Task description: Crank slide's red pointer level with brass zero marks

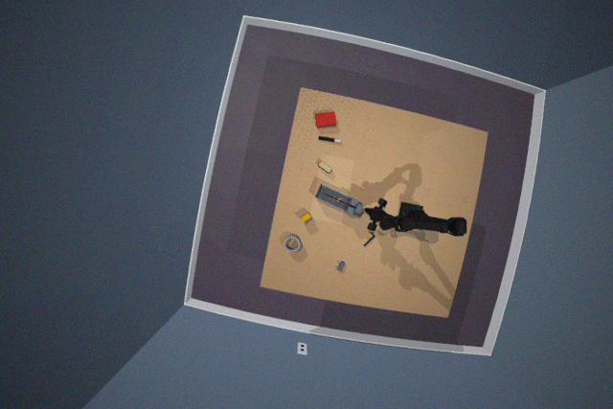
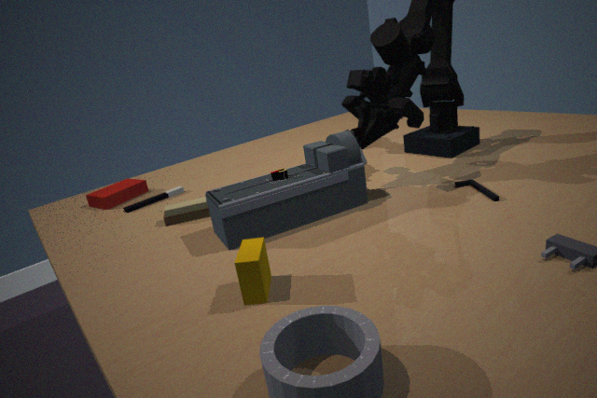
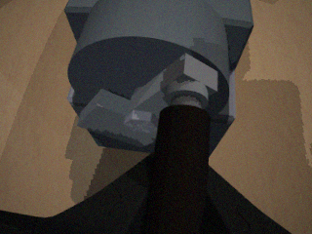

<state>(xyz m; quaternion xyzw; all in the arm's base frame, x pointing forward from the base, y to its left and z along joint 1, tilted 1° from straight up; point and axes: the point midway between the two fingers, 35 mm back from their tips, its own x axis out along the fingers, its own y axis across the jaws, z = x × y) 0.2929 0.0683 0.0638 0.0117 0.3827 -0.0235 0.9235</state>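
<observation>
Right now the red pointer is 18 cm ahead of my gripper tip. From my gripper tip the other things lie so: black hex key: 13 cm behind, 16 cm to the left, 8 cm below; black crank handle: 2 cm behind, 3 cm above; tan block: 30 cm ahead, 15 cm to the right, 7 cm below.
</observation>
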